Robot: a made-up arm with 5 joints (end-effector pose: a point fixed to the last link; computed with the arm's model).
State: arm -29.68 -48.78 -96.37 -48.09 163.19
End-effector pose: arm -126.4 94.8 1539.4 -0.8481 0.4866 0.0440 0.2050
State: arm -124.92 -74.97 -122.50 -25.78 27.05
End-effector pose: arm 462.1 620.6 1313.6 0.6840 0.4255 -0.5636 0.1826
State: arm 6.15 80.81 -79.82 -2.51 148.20
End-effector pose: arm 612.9 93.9 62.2 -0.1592 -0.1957 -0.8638 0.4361
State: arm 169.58 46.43 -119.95 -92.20 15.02
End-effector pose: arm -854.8 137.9 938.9 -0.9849 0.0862 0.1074 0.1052
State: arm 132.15 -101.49 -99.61 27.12 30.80
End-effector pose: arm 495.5 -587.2 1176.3 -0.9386 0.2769 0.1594 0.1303
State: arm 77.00 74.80 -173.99 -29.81 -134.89
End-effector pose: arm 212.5 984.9 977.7 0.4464 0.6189 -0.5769 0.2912
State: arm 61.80 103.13 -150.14 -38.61 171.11
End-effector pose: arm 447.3 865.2 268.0 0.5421 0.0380 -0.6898 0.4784
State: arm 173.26 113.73 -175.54 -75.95 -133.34
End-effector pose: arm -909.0 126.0 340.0 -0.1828 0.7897 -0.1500 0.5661
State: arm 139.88 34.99 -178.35 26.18 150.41
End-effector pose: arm -450.1 397.5 1574.2 0.6152 0.4825 -0.1728 0.5990
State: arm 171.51 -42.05 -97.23 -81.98 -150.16
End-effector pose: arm 45.1 15.5 1508.3 0.0579 -0.9926 0.0103 0.1064
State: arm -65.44 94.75 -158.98 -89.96 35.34
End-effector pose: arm 415.7 -798.9 507.8 0.3896 0.9203 -0.0289 0.0198
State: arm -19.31 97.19 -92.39 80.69 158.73
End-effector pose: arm 396.4 -114.7 -85.0 -0.7406 0.2162 -0.5879 0.2431
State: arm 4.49 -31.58 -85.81 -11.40 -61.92
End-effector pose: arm 280.2 77.8 1478.5 -0.4228 -0.7501 0.4711 0.1913
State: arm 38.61 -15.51 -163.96 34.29 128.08
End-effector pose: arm -142.2 -75.4 1743.9 0.8717 -0.3073 -0.3715 0.0884
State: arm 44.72 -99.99 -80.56 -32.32 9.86
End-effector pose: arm -483.5 -390.1 1198.5 -0.2535 0.8251 0.1093 0.4929
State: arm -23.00 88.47 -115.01 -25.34 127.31
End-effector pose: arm 811.2 -312.3 195.5 0.1286 -0.4637 -0.8448 0.2341
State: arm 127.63 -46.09 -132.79 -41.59 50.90
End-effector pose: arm 247.9 -360.1 1544.5 -0.8143 0.1038 0.4506 0.3507
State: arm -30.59 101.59 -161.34 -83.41 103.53
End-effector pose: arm 785.6 -422.7 428.5 -0.3874 0.8701 0.2928 0.0844
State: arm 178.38 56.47 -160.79 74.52 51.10
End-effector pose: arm -1020.8 17.9 1057.3 0.4856 0.0838 0.8207 0.2891
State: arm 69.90 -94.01 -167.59 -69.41 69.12
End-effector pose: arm -353.1 -843.7 572.7 -0.0901 -0.1007 0.1781 0.9747
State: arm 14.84 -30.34 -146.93 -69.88 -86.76
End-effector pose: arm -308.7 -33.8 1594.4 0.6987 0.5550 0.2633 0.3668
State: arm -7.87 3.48 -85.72 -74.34 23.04
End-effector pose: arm 595.2 -16.3 1207.9 -0.0055 0.9970 -0.0670 0.0391
